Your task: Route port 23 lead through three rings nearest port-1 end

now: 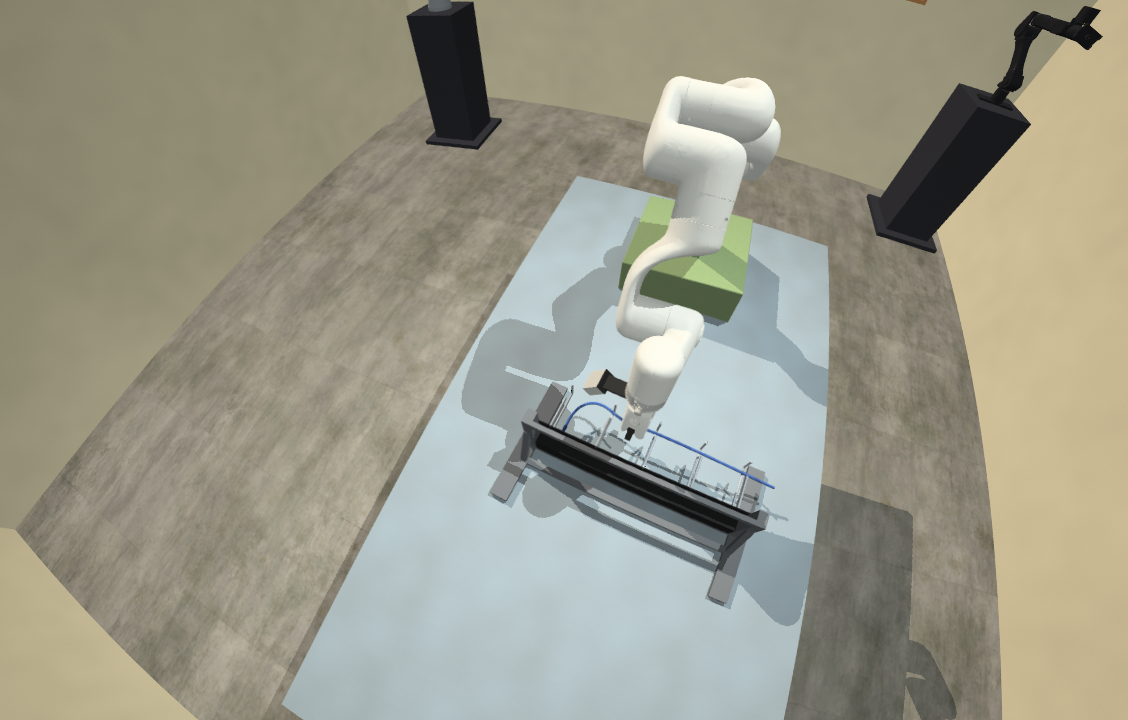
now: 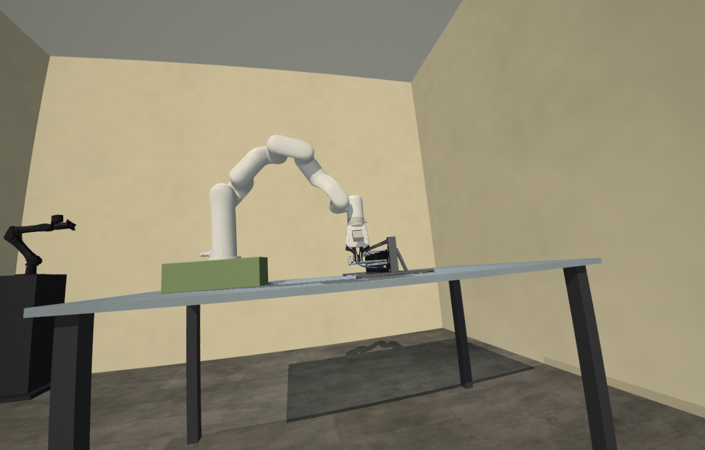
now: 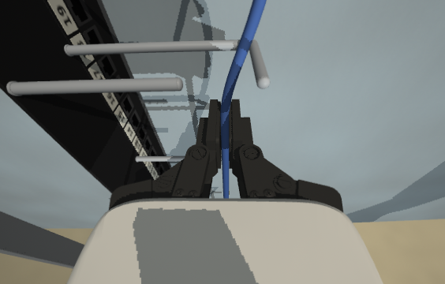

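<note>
My gripper is now 110 mm short of the patch panel rack, 30 mm to the right of it and 10 mm above it.
</note>
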